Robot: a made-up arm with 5 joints. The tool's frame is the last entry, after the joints. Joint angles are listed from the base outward.
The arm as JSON. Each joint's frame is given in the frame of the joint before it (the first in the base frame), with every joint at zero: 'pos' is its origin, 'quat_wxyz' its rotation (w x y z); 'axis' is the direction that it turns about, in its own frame. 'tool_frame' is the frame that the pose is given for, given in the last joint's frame.
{
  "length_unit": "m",
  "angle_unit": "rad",
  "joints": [
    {
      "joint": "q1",
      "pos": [
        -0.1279,
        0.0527,
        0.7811
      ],
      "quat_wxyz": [
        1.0,
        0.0,
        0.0,
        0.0
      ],
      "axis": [
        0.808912,
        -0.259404,
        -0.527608
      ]
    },
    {
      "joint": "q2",
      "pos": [
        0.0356,
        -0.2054,
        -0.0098
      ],
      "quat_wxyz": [
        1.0,
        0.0,
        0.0,
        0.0
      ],
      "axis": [
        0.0,
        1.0,
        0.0
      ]
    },
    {
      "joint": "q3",
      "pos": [
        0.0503,
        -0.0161,
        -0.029
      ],
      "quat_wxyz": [
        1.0,
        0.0,
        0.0,
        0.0
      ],
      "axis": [
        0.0,
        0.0,
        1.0
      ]
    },
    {
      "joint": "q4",
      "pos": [
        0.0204,
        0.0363,
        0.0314
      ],
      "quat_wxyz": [
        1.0,
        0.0,
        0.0,
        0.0
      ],
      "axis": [
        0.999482,
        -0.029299,
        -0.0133
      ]
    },
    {
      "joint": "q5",
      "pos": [
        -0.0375,
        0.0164,
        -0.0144
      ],
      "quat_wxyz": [
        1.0,
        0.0,
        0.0,
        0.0
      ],
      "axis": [
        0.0,
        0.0,
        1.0
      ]
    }
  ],
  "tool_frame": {
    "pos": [
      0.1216,
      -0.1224,
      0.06
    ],
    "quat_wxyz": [
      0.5,
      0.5,
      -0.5,
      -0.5
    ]
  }
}
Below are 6 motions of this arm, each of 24 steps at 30 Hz.
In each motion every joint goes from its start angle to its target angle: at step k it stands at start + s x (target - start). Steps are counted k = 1, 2, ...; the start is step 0. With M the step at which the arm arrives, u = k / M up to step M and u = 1 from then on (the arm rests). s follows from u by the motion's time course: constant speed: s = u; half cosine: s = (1 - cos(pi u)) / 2; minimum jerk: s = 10 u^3 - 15 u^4 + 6 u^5.
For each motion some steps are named. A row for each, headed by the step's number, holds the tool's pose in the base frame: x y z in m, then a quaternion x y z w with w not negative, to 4 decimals.
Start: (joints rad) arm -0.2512 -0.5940 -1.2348 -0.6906 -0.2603
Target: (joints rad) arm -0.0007 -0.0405 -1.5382 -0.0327 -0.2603
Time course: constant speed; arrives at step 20
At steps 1, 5, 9, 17, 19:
1: -0.0827 -0.2204 0.9441 0.0065 -0.8234 -0.5597 0.0927
5: -0.0916 -0.2321 0.9187 -0.0073 -0.7954 -0.6029 0.0621
9: -0.1024 -0.2398 0.8926 -0.0235 -0.7680 -0.6394 0.0270
17: -0.1272 -0.2433 0.8407 0.0617 0.7185 0.6909 0.0518
19: -0.1337 -0.2419 0.8282 0.0721 0.7076 0.6992 0.0724

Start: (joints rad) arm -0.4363 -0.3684 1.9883 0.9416 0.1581
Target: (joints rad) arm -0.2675 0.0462 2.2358 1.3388 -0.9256
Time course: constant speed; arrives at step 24
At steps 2, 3, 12, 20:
2: -0.0061 -0.0282 0.7596 0.3953 0.4448 -0.0910 0.7985
3: -0.0019 -0.0333 0.7539 0.3886 0.4366 -0.1101 0.8039
12: 0.0242 -0.0918 0.7067 0.2965 0.3608 -0.2592 0.8454
20: 0.0323 -0.1535 0.6772 0.1776 0.2927 -0.3472 0.8731

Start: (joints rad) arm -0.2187 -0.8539 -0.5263 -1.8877 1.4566
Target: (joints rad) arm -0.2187 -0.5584 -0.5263 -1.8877 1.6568
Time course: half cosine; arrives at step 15
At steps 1, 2, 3, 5, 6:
1: 0.1465 -0.1544 0.8339 -0.1033 -0.3848 -0.2133 0.8920
2: 0.1467 -0.1547 0.8308 -0.1044 -0.3778 -0.2137 0.8948
3: 0.1471 -0.1553 0.8257 -0.1062 -0.3664 -0.2143 0.8992
5: 0.1473 -0.1571 0.8108 -0.1115 -0.3323 -0.2162 0.9112
6: 0.1469 -0.1582 0.8016 -0.1148 -0.3111 -0.2174 0.9180

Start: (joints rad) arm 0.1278 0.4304 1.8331 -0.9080 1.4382
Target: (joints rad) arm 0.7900 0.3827 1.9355 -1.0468 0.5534
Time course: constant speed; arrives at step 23
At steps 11, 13, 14, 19, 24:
11: -0.2105 -0.0354 0.7448 0.5804 -0.0015 0.5888 0.5625
13: -0.2046 -0.0327 0.7477 0.6062 -0.0550 0.5669 0.5551
14: -0.2018 -0.0321 0.7493 0.6184 -0.0816 0.5552 0.5501
19: -0.1894 -0.0357 0.7563 0.6727 -0.2115 0.4904 0.5121
24: -0.1828 -0.0459 0.7591 0.7070 -0.3098 0.4318 0.4667

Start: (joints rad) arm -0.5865 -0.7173 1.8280 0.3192 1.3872
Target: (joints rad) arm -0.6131 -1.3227 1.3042 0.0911 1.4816
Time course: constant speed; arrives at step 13
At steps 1, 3, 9, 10, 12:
1: -0.1782 -0.0915 0.8353 0.1779 0.6112 0.5410 0.5496
3: -0.1759 -0.0867 0.8200 0.1683 0.5568 0.5789 0.5714
9: -0.1608 -0.0656 0.7812 0.1362 0.3787 0.6811 0.6117
10: -0.1574 -0.0611 0.7761 0.1308 0.3472 0.6960 0.6148
12: -0.1502 -0.0514 0.7675 0.1201 0.2833 0.7237 0.6177

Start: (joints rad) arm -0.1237 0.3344 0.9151 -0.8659 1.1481
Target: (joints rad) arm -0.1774 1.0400 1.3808 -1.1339 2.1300
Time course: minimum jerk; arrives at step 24
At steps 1, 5, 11, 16, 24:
1: -0.0621 0.0179 0.7304 0.3911 0.1680 0.2829 0.8595
5: -0.0794 0.0158 0.7261 0.3827 0.2163 0.3007 0.8463
11: -0.1725 -0.0190 0.7325 0.3335 0.4594 0.3945 0.7226
16: -0.2362 -0.0858 0.7804 0.2807 0.6419 0.4808 0.5272
24: -0.2502 -0.1317 0.8152 0.2507 0.7087 0.5259 0.3979

